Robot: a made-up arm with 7 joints.
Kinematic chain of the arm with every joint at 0, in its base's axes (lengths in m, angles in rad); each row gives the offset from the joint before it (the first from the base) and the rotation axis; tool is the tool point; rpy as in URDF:
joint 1: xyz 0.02 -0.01 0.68 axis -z
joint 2: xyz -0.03 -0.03 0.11 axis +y
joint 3: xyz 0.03 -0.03 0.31 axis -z
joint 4: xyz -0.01 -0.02 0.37 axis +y
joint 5: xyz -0.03 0 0.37 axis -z
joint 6: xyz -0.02 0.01 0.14 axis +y
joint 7: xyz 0 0 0.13 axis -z
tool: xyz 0.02 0.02 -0.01 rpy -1.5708 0 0
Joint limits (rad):
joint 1: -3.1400..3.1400
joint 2: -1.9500..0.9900
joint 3: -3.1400..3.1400
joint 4: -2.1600..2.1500
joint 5: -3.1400..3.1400
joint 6: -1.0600..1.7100
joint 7: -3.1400..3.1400
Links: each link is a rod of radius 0.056 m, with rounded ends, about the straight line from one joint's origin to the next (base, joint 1, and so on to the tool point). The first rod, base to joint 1, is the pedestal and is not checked.
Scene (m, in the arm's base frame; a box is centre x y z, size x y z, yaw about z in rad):
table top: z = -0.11
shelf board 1: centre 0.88 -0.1 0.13 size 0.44 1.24 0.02 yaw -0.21
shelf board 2: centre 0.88 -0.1 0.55 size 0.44 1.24 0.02 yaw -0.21
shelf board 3: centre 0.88 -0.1 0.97 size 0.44 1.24 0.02 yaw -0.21
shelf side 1: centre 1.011 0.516 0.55 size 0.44 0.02 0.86 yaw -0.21
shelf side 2: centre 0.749 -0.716 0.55 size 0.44 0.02 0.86 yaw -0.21
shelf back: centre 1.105 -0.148 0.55 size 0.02 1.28 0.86 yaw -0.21
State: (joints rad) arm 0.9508 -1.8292 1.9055 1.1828 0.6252 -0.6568 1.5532
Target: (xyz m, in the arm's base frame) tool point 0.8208 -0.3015 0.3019
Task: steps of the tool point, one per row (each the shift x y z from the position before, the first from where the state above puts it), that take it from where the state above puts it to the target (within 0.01 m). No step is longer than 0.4 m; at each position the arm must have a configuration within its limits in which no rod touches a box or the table.
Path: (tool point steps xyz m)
1: -0.0424 -0.3831 -0.0360
2: 0.0973 -0.3514 -0.0340
3: 0.2073 -0.2717 -0.0300
4: 0.2724 -0.1616 -0.0240
5: 0.2868 -0.0435 -0.0166
6: 0.2552 0.0616 -0.0078
7: 0.1895 0.1368 0.0023
8: 0.1079 0.1741 0.0128
9: 0.0284 0.1737 0.0236
10: 0.1478 -0.0263 -0.0254
11: 0.1431 -0.0293 0.0027
12: 0.1271 -0.0335 0.0227

